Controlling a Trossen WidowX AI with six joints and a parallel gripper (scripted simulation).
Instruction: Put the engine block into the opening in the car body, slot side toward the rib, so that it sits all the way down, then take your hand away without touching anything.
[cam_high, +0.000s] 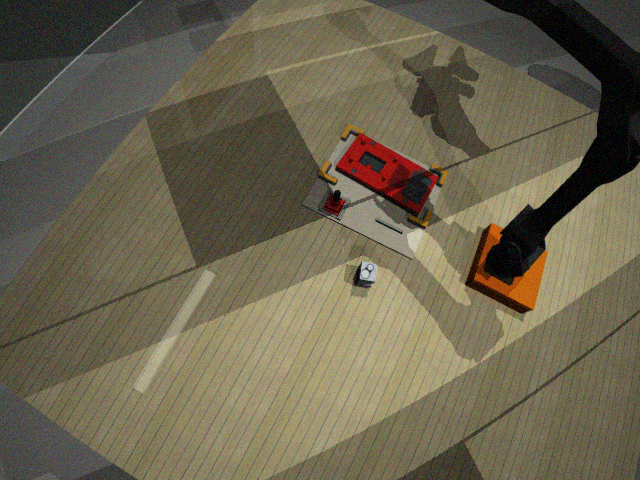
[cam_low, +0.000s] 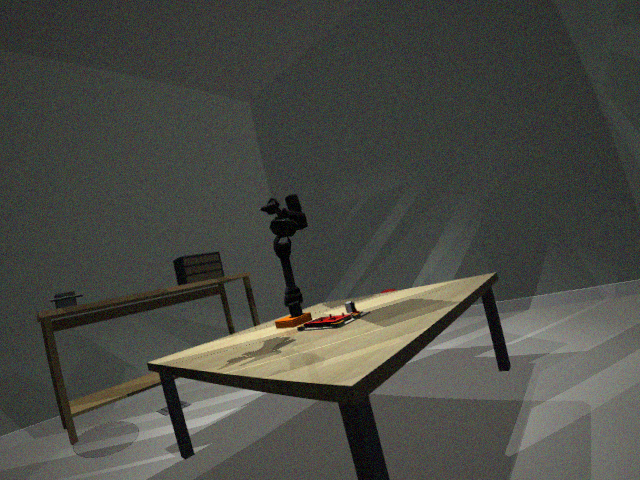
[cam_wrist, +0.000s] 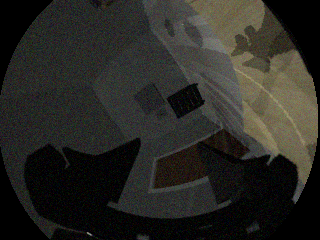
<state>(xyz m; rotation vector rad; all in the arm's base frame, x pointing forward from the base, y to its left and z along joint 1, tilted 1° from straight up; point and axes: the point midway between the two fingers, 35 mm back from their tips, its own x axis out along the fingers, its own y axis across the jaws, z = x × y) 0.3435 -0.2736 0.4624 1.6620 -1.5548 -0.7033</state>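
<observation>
Right now the grey engine block is 470 mm to the left of my gripper tip, 470 mm below it and 120 mm behind it. Also, from my gripper tip: grey plate (490 mm below, 260 mm to the left, 50 mm behind).
</observation>
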